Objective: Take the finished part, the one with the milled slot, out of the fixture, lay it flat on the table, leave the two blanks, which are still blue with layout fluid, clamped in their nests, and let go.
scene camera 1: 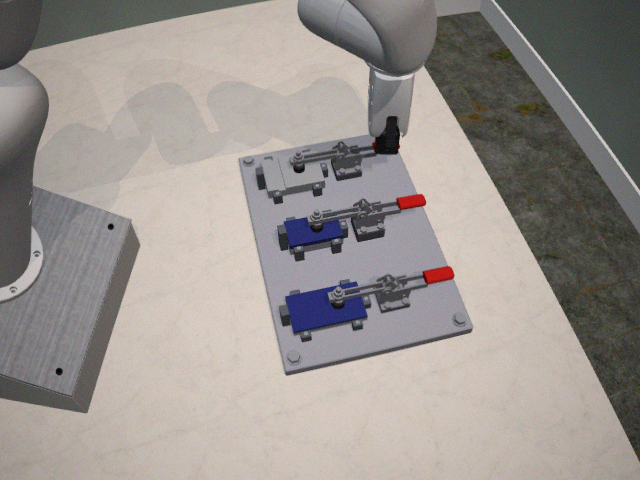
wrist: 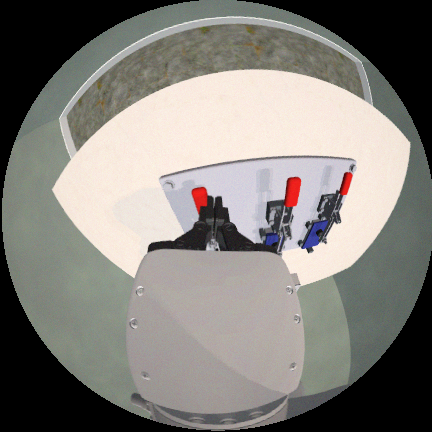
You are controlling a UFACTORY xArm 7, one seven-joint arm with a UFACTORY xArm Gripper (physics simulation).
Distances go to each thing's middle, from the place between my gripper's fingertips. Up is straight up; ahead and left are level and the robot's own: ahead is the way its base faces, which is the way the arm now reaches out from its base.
I see my gripper 130 mm past the finished part (scene camera 1: 279,175), 30 mm above it and 20 mm to the right of it. The rest, counted from my hand: fixture plate (scene camera 1: 409,246) 90 mm to the right, 90 mm behind, 50 mm below.
